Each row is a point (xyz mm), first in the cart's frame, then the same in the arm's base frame.
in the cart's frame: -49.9 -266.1 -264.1
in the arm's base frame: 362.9 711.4 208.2
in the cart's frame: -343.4 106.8 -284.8
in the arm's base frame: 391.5 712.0 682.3
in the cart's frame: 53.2 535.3 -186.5
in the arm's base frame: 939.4 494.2 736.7
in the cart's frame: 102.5 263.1 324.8
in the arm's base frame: 694.7 30.8 485.1
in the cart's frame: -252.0 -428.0 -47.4
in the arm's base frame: 65.1 552.5 214.6
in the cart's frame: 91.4 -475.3 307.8
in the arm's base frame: 214.1 166.3 -59.2
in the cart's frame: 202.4 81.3 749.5
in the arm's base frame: 563.4 -369.2 270.1
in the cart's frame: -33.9 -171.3 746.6
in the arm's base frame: 227.2 -294.3 238.0
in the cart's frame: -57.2 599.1 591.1
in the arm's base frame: 738.8 -261.6 834.2
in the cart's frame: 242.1 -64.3 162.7
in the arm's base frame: 619.9 222.5 152.5
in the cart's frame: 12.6 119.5 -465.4
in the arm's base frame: 699.1 838.6 461.1
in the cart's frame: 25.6 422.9 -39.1
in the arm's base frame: 816.2 371.6 666.5
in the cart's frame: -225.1 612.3 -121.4
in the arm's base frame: 770.8 455.8 976.9
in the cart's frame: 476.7 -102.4 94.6
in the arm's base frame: 782.1 263.6 -29.5
